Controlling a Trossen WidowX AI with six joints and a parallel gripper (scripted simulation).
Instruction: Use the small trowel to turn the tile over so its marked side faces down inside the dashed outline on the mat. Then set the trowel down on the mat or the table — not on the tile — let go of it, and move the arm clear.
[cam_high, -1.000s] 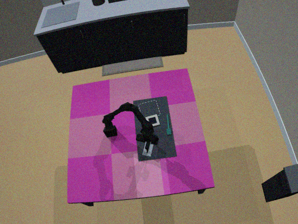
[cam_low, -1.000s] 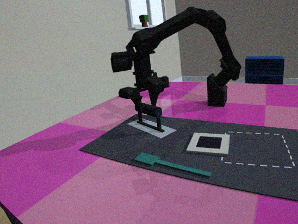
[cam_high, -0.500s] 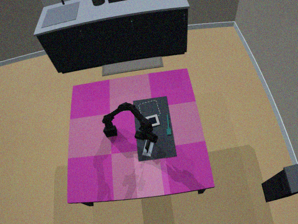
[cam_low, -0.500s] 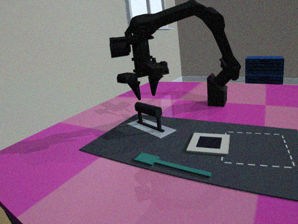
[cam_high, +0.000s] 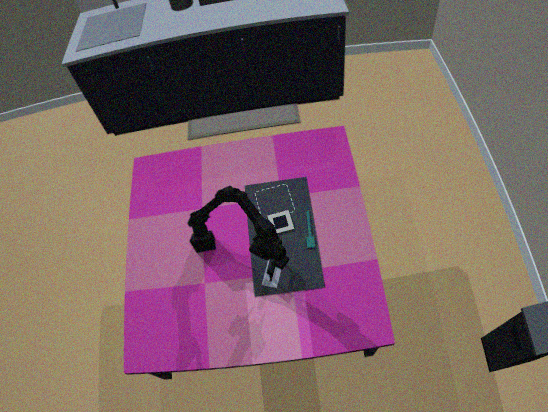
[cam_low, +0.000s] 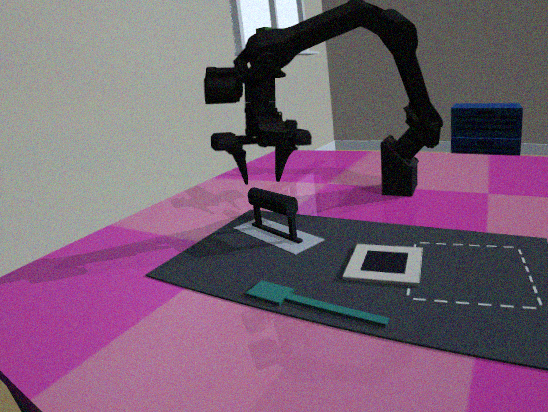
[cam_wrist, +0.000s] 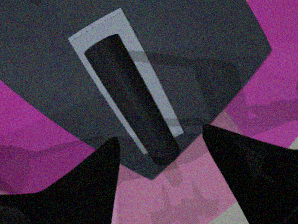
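The dark mat lies 7 cm ahead of my gripper tip, 19 cm to the left of it and 13 cm below it. The rest, counted from my gripper tip: teal trowel 21 cm ahead, 16 cm to the left, 10 cm below; tile 8 cm ahead, 25 cm to the left, 10 cm below.
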